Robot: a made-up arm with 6 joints.
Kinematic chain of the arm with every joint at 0, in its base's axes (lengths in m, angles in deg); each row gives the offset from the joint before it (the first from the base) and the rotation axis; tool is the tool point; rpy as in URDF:
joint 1: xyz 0 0 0.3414 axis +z
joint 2: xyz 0 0 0 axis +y
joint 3: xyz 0.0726 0 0.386 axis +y
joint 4: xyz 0.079 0 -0.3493 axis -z
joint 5: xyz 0 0 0 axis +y
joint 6: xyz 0.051 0 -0.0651 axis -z
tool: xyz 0 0 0 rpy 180 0 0
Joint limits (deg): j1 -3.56..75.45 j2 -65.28..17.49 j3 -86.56..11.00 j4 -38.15..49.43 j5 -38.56..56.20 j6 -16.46..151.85
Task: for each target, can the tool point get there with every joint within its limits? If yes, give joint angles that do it. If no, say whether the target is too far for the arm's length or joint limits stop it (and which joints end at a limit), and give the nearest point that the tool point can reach.
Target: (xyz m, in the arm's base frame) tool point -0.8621 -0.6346 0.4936
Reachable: no: too far | nearest point -0.2311 -0.1701 0.9688 | short by 0.916 m
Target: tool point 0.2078 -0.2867 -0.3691
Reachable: no: joint limits stop it (at a limit: joint 1, joint 2, joint 4) | nearest point 0.1997 -0.0390 0.2518 | short by 0.668 m
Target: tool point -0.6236 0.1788 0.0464
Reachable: no: joint limits stop it (at a limit: joint 1, joint 2, joint 3, joint 4) | nearest point -0.0128 0.1222 0.2778 | short by 0.656 m
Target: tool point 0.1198 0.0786 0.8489
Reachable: yes | joints 29.95 -46.75 -49.40 -6.75 -20.28 -2.69
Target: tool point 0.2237 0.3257 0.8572
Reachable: yes | joints 57.28 -10.83 -74.90 9.40 -25.68 120.47
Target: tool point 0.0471 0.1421 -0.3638
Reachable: no: joint limits stop it (at a limit: joint 2) | nearest point 0.0536 0.1617 0.2472 | short by 0.611 m
